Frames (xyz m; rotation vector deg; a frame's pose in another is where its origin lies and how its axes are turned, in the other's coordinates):
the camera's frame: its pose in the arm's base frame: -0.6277 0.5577 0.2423 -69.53 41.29 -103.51
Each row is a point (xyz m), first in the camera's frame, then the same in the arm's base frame.
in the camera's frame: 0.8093 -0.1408 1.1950
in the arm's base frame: 0.2796 -0.0915 1.1687
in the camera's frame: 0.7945 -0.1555 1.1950
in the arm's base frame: 0.2779 -0.0714 1.1738
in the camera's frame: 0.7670 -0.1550 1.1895
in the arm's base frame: 0.2783 -0.0477 1.1588
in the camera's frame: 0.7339 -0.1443 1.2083
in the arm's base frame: 0.3056 -0.0245 1.1420
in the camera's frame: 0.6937 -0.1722 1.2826
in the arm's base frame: 0.3736 0.0232 1.1737
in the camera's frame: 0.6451 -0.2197 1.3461
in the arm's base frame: 0.4271 0.0881 1.2135
